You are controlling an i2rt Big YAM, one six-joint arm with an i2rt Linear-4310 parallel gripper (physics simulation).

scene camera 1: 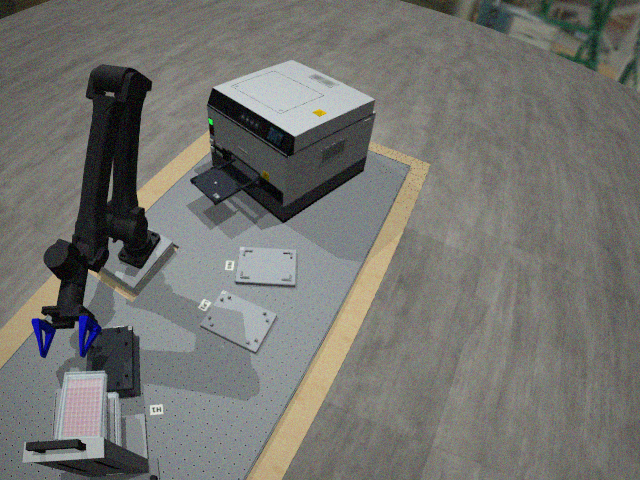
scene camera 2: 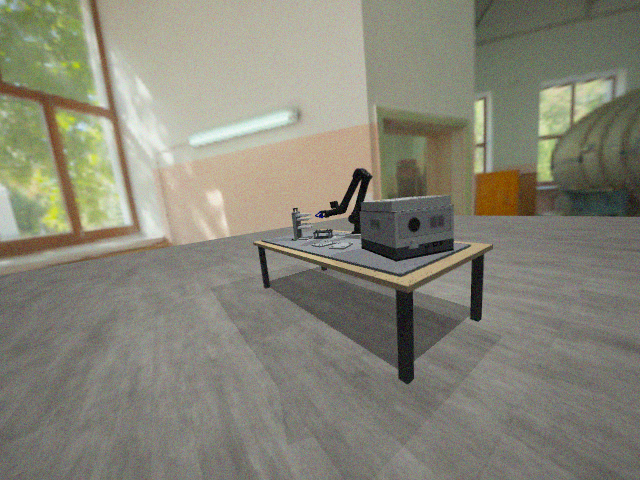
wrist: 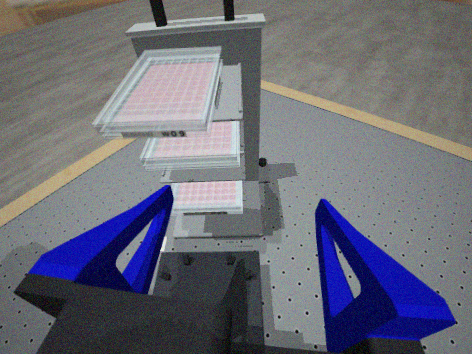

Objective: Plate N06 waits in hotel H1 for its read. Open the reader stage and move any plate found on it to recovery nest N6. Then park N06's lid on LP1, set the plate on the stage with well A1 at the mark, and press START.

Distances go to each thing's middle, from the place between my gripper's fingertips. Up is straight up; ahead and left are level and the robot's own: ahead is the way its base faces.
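LP1 pad (scene camera 1: 232, 318): my gripper 25 cm short of it, 32 cm to the right of it, 19 cm above it. Reader stage (scene camera 1: 226, 187): 10 cm below my hand, 70 cm to the left, 4 cm ahead. Going by their middles, nearest to my gripper of the things named here: the LP1 pad.
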